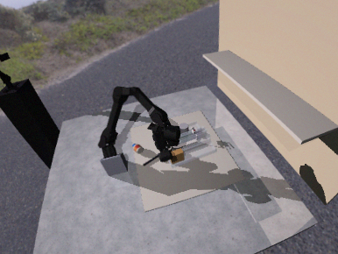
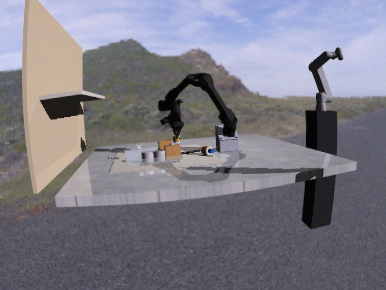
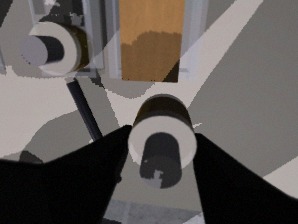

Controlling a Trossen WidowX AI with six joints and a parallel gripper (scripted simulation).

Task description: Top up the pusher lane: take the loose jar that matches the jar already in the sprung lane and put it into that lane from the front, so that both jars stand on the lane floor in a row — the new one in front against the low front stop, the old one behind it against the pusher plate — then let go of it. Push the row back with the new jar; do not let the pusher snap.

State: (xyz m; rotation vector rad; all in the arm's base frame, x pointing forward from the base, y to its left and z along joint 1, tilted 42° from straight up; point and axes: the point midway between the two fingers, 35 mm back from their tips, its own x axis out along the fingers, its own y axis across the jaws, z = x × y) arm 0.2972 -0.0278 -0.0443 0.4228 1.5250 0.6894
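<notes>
My gripper tip is 70 mm past the black stick, 60 mm to the right of it and 80 mm above it. Also, from my gripper tip: shelf: 540 mm ahead, 160 mm to the left, 290 mm above; then lane: 170 mm ahead, 150 mm to the left, 60 mm below.
</notes>
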